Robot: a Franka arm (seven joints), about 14 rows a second.
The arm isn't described. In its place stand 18 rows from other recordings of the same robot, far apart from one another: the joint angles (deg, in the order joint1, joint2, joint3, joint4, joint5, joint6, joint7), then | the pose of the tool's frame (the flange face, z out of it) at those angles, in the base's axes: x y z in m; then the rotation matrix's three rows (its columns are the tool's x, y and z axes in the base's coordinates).
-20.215 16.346 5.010 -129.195 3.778 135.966 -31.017 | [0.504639 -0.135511 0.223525], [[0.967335 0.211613 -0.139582], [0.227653 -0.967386 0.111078], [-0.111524 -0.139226 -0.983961]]
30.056 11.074 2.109 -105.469 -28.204 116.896 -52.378 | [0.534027 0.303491 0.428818], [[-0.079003 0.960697 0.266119], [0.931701 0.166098 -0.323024], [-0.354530 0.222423 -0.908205]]
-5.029 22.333 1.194 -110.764 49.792 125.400 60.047 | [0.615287 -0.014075 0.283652], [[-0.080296 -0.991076 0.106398], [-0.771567 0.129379 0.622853], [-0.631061 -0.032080 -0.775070]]
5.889 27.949 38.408 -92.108 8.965 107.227 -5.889 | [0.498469 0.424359 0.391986], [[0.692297 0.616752 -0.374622], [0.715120 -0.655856 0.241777], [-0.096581 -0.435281 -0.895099]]
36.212 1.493 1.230 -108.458 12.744 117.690 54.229 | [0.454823 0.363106 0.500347], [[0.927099 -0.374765 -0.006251], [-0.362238 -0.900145 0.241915], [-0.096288 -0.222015 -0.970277]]
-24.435 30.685 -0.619 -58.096 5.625 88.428 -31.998 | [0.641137 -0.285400 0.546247], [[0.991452 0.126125 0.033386], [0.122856 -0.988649 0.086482], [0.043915 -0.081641 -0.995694]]
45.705 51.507 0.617 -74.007 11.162 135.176 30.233 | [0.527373 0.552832 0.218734], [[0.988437 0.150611 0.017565], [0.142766 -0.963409 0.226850], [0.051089 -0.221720 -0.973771]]
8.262 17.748 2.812 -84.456 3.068 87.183 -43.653 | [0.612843 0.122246 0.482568], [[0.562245 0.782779 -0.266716], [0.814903 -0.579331 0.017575], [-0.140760 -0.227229 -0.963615]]
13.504 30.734 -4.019 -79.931 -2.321 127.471 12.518 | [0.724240 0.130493 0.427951], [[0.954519 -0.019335 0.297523], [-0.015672 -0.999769 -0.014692], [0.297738 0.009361 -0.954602]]
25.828 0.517 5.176 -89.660 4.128 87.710 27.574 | [0.469938 0.291412 0.619181], [[0.995457 0.059508 -0.074323], [0.062615 -0.997228 0.040198], [-0.071725 -0.044669 -0.996424]]
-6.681 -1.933 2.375 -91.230 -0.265 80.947 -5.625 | [0.524792 -0.039679 0.620150], [[0.989147 0.021897 -0.145285], [0.022862 -0.999726 0.004975], [-0.145136 -0.008243 -0.989377]]
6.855 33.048 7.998 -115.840 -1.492 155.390 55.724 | [0.590672 0.156020 0.173649], [[0.752911 -0.650579 0.099355], [-0.657940 -0.747628 0.090372], [0.015486 -0.133412 -0.990940]]
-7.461 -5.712 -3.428 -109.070 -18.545 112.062 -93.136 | [0.533280 -0.125198 0.557856], [[0.052701 0.993093 0.104830], [0.949079 -0.017160 -0.314571], [-0.310599 0.116070 -0.943428]]
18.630 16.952 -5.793 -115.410 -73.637 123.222 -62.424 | [0.593764 0.096873 0.317757], [[-0.337439 0.839599 0.425685], [0.402271 0.537452 -0.741163], [-0.851066 -0.078856 -0.519104]]
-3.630 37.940 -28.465 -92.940 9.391 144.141 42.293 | [0.635472 -0.332284 0.304161], [[0.256099 -0.950213 0.177508], [-0.905703 -0.300045 -0.299457], [0.337808 -0.084079 -0.937452]]
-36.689 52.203 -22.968 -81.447 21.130 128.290 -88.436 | [0.420489 -0.587196 0.176349], [[0.917292 0.396916 -0.032151], [0.397051 -0.917794 -0.002339], [-0.030436 -0.010620 -0.999480]]
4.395 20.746 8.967 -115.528 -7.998 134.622 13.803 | [0.584187 0.134026 0.271830], [[0.996558 0.082345 -0.009571], [0.081806 -0.995528 -0.047243], [-0.013419 0.046298 -0.998838]]
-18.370 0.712 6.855 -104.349 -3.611 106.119 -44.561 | [0.556164 -0.118634 0.522672], [[0.828987 0.559225 0.006882], [0.558527 -0.827193 -0.061640], [-0.028778 0.054943 -0.998075]]
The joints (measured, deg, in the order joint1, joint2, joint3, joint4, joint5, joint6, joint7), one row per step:
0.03, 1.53, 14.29, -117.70, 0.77, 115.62, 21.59
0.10, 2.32, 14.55, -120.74, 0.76, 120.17, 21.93
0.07, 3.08, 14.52, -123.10, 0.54, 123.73, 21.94
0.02, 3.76, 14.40, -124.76, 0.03, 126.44, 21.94
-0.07, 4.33, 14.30, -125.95, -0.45, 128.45, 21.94
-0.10, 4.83, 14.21, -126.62, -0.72, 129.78, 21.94
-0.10, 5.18, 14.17, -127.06, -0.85, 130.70, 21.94
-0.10, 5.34, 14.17, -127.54, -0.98, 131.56, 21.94
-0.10, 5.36, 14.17, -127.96, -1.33, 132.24, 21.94
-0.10, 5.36, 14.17, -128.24, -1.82, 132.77, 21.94
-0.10, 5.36, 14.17, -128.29, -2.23, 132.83, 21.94
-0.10, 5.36, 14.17, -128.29, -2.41, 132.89, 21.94
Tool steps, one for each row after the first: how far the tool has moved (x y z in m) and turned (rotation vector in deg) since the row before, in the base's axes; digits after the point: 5 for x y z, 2 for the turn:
-0.00347, 0.00208, -0.02482, 0.33, -0.68, -0.07
-0.00287, -0.00162, -0.02019, 0.10, -0.45, 0.01
-0.00186, -0.00247, -0.01500, -0.14, -0.44, 0.11
-0.00141, -0.00239, -0.01125, -0.16, -0.32, 0.11
-0.00053, -0.00135, -0.00761, -0.03, -0.19, 0.05
-0.00044, -0.00049, -0.00509, 0.03, -0.14, 0.05
-0.00091, -0.00020, -0.00372, 0.01, -0.23, 0.09
-0.00094, -0.00028, -0.00226, -0.18, -0.30, 0.24
-0.00048, -0.00022, -0.00126, -0.27, -0.33, 0.34
-0.00012, -0.00016, -0.00028, -0.28, -0.09, 0.28
0.00012, -0.00003, 0.00009, -0.11, -0.09, 0.12

